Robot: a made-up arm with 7 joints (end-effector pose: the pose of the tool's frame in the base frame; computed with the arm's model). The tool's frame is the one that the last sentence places. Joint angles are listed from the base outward.
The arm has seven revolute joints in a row. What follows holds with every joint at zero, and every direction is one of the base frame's.
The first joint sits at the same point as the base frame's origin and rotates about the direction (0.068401, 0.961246, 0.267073).
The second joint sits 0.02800 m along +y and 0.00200 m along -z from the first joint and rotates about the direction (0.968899, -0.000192, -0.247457).
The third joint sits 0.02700 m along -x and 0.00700 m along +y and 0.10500 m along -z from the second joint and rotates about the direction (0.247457, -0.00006, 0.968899).
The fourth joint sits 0.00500 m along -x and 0.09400 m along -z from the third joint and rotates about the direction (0.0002, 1, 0.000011).
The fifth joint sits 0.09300 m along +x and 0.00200 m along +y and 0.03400 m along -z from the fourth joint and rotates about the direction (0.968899, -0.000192, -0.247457).
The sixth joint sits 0.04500 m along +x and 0.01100 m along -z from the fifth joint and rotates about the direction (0.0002, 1, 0.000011).
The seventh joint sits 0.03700 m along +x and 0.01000 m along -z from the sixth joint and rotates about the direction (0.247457, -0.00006, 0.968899).
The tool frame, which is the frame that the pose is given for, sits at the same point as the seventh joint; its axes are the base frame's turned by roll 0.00, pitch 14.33 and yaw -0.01 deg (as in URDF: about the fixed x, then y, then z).
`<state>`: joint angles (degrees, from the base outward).
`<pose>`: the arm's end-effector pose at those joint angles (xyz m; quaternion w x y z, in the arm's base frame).
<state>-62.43 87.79 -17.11 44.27 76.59 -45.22 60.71</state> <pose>0.2285 0.2937 0.0666 0.2988 0.8670 -0.3980 0.0261</pose>
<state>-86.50 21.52 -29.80 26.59 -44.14 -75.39 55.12</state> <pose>0.3022 -0.0381 0.0624 0.6238 -0.5336 -0.5694 0.0434</pose>
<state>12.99 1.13 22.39 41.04 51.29 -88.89 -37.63</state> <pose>-0.0098 0.0736 -0.3172 0.8053 0.2331 -0.0247 -0.5445</pose>
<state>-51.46 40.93 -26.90 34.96 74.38 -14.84 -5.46</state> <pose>0.3156 0.1118 -0.1434 0.4380 0.8697 -0.0469 -0.2226</pose>
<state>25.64 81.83 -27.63 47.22 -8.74 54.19 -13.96</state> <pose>-0.0303 0.3745 -0.1089 0.1401 0.4448 0.8582 0.2146</pose>
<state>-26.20 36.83 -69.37 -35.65 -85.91 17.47 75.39</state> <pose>0.0798 -0.0466 -0.1661 0.8396 -0.0075 0.5254 -0.1380</pose>
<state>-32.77 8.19 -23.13 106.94 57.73 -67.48 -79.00</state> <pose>0.0879 0.0561 -0.3486 0.1272 0.0569 0.3109 -0.9402</pose>
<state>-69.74 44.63 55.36 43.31 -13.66 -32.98 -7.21</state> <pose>0.2481 0.2865 0.0228 0.7613 -0.0489 -0.5387 0.3576</pose>
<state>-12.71 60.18 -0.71 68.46 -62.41 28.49 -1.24</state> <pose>0.0806 0.3419 -0.1999 0.7433 -0.1181 0.4874 0.4428</pose>
